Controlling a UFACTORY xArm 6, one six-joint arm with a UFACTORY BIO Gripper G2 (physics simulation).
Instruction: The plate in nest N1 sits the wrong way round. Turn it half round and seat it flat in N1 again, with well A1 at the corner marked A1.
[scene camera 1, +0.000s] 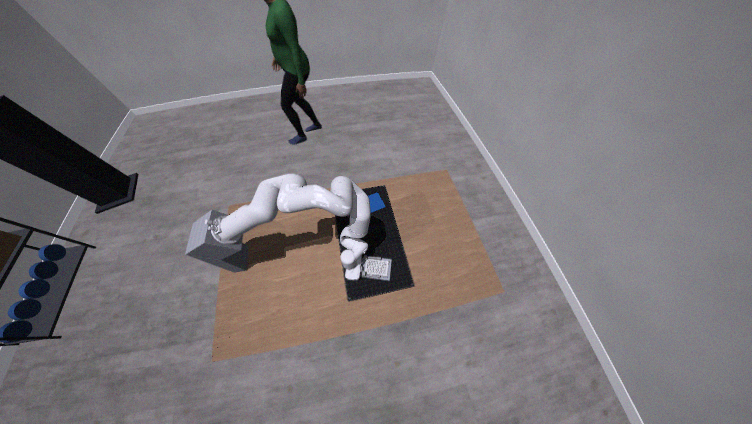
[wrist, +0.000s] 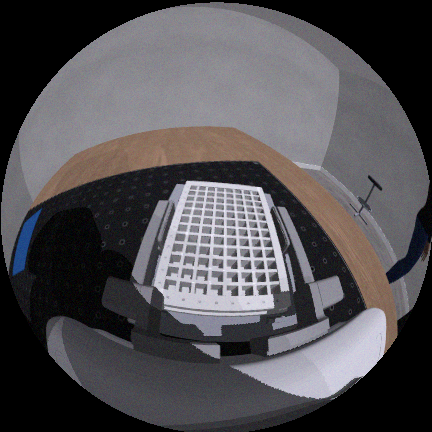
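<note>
The white plate (scene camera 1: 377, 268) (wrist: 222, 240), a grid of square wells, lies between the fingers of my gripper (scene camera 1: 376, 269) (wrist: 223, 223). The gripper is shut on the plate by its two long sides. The plate looks about level and lines up roughly with the pale grey nest N1 (wrist: 178, 193), whose edges show past the plate's far corners and below its near end in the wrist view. Whether the plate touches the nest floor cannot be told. The plate hides most of the nest. The well letters and the A1 mark are not readable, and shadow covers the near right corner.
The nest stands on a black perforated board (scene camera 1: 363, 292) (wrist: 145, 195) on a wooden table top (scene camera 1: 447, 252) (wrist: 165, 145). A flat blue piece (scene camera 1: 376, 202) (wrist: 26, 242) lies at the board's other end. A person in green (scene camera 1: 287, 44) stands beyond the table.
</note>
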